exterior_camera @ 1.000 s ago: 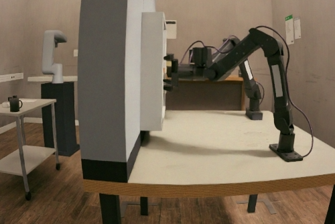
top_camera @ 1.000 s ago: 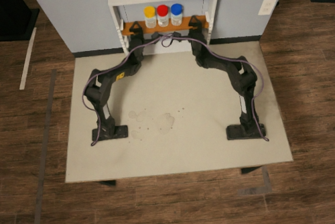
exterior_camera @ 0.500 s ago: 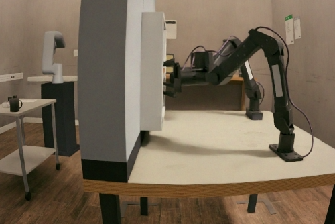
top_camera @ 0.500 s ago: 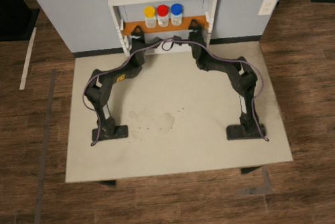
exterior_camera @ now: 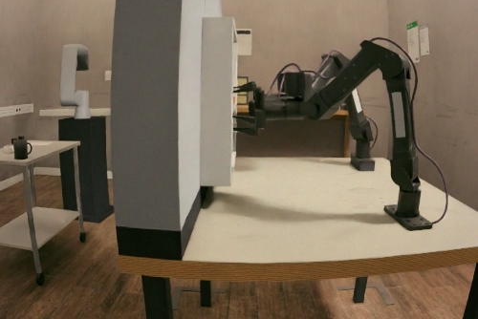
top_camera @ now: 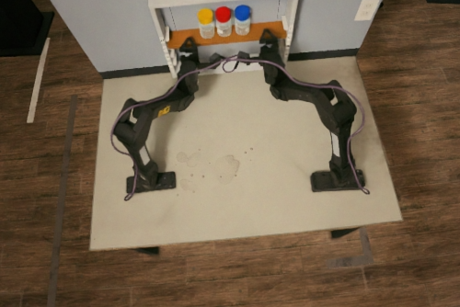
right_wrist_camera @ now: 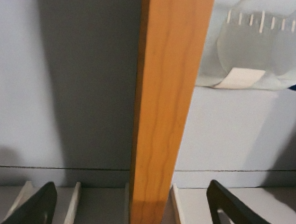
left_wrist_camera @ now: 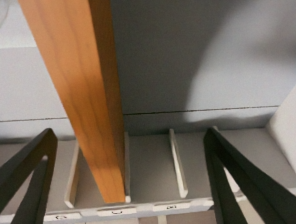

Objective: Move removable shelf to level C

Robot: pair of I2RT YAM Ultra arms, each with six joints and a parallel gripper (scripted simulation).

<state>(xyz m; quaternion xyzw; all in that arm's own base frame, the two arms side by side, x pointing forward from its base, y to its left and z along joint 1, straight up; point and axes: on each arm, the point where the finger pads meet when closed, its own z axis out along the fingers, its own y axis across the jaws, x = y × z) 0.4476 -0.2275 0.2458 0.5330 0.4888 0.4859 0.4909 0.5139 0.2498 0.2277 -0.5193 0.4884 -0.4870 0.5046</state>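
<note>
My left hand is 5 cm short of the yellow-capped bottle, 7 cm to the left of it and 8 cm below it. From my left hand the other things lie so: wall rack: 4 cm ahead, 14 cm to the right, 3 cm above; then removable shelf: 5 cm ahead, 14 cm to the right, 2 cm above; then red-capped bottle: 5 cm ahead, 14 cm to the right, 8 cm above.
Right now the blue-capped bottle is 30 mm ahead of my right hand, 90 mm to the left of it and 60 mm above it. Also, from my right hand: wall rack: 20 mm ahead, 150 mm to the left, 20 mm above; then removable shelf: 20 mm ahead, 150 mm to the left, 10 mm above; then red-capped bottle: 20 mm ahead, 160 mm to the left, 60 mm above.
</note>
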